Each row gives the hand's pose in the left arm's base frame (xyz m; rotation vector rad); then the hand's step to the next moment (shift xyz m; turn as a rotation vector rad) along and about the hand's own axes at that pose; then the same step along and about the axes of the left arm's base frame.
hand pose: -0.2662 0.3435 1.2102 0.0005 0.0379 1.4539
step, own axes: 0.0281 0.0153 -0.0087 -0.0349 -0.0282 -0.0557
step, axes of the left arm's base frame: -0.0122 0.0295 -0.0091 0.0225 -0.0392 -0.0554
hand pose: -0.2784 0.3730 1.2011 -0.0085 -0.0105 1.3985
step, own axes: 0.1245 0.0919 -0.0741 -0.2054 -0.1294 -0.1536
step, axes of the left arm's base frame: -0.0683 0.1384 -0.0749 0.0942 -0.2245 -0.1525
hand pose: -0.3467 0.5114 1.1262 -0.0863 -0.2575 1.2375
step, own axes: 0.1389 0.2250 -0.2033 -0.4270 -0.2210 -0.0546
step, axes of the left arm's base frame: -0.1166 0.2197 -0.2222 0.0878 -0.4706 -0.0706
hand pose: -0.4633 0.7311 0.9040 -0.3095 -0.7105 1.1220
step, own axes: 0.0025 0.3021 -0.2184 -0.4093 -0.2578 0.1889
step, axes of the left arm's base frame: -0.0705 0.1554 -0.3314 -0.0419 -0.4990 0.1375
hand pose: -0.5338 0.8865 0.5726 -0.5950 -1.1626 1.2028
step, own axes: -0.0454 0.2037 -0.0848 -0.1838 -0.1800 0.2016
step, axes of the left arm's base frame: -0.0007 0.0390 -0.2219 -0.0999 -0.2682 0.1579
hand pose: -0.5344 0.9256 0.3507 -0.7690 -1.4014 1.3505
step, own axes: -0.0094 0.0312 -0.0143 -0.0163 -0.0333 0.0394
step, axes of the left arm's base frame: 0.0102 0.0014 -0.0341 -0.0257 -0.0339 0.0335
